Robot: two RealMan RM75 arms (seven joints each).
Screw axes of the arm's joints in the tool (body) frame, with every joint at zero. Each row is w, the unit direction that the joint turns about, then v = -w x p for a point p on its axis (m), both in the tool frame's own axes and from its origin. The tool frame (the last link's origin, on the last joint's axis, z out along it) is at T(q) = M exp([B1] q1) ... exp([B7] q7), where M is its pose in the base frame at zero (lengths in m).
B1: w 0 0 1 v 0.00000 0.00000 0.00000
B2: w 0 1 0 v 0.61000 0.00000 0.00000
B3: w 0 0 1 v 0.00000 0.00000 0.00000
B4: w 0 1 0 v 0.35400 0.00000 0.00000
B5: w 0 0 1 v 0.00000 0.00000 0.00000
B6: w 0 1 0 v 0.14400 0.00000 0.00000
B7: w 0 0 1 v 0.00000 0.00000 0.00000
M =
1 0 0 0.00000
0 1 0 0.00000
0 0 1 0.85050
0 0 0 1
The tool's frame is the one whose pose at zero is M.
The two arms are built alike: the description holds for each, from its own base.
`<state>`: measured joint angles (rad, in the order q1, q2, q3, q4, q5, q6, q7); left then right.
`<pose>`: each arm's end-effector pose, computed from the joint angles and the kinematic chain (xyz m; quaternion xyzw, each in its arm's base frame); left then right.
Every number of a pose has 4 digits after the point. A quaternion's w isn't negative.
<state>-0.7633 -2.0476 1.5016 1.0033 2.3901 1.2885 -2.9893 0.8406 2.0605 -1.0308 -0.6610 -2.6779 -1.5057 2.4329</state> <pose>-0.1652 0.3833 -0.0519 -0.8363 -0.5155 0.0931 0.1620 0.2413 0.3618 -0.0320 -0.8594 0.4712 -0.1910 0.0541</pose>
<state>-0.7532 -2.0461 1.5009 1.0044 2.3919 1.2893 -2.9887 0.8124 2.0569 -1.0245 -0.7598 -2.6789 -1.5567 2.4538</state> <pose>-0.1694 0.3820 -0.0510 -0.8338 -0.5191 0.0944 0.1627 0.2374 0.3645 -0.0168 -0.8595 0.4722 -0.1834 0.0683</pose>
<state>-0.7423 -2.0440 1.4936 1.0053 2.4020 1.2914 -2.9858 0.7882 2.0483 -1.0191 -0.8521 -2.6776 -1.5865 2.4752</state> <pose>-0.1751 0.3815 -0.0486 -0.8304 -0.5227 0.0969 0.1667 0.2339 0.3695 0.0000 -0.8597 0.4713 -0.1737 0.0925</pose>
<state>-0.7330 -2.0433 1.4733 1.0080 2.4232 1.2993 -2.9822 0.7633 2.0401 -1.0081 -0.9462 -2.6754 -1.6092 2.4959</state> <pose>-0.1811 0.3820 -0.0441 -0.8258 -0.5273 0.0996 0.1733 0.2303 0.3742 0.0178 -0.8593 0.4703 -0.1604 0.1208</pose>
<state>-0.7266 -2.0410 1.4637 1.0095 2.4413 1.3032 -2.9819 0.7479 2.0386 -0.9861 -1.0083 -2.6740 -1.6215 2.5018</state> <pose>-0.1861 0.3824 -0.0407 -0.8223 -0.5297 0.1040 0.1800 0.2275 0.3770 0.0298 -0.8595 0.4695 -0.1458 0.1400</pose>
